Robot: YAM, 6 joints.
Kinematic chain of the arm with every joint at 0, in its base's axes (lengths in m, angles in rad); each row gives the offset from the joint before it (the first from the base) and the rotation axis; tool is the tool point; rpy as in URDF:
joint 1: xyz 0 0 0.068 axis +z
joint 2: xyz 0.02 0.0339 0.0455 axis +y
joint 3: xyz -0.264 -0.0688 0 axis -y
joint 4: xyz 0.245 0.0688 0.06 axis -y
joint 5: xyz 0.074 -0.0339 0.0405 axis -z
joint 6: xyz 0.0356 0 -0.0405 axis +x
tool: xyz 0 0 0 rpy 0 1.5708 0
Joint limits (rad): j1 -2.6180..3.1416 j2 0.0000..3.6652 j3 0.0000..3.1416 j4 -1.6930..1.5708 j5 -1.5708..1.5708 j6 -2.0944..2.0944
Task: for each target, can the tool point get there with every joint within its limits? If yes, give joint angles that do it. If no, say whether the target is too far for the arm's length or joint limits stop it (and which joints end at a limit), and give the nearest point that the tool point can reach.
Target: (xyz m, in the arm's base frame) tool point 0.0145 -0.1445 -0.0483
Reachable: yes | joints -1.6376 2.6283 0.7588 -0.8656 -0.7460 0.3466
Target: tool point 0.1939 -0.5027 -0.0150
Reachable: yes | joints -1.2667 2.8515 1.9953 0.0754 -1.3197 1.1311
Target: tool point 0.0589 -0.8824 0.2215
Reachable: no: too far | nearest point 0.0427 -0.6396 0.1911 | short by 0.245 m
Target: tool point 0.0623 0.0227 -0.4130
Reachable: no: joint limits stop it (at a limit: joint 2) | nearest point 0.0910 0.0331 -0.3470 | short by 0.073 m
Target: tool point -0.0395 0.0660 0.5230
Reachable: yes | joints -1.1784 0.3301 1.1582 0.4392 0.3227 0.5666
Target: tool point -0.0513 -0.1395 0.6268
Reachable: yes | joints -2.0325 1.2107 2.0155 -0.3329 -0.4719 1.7135
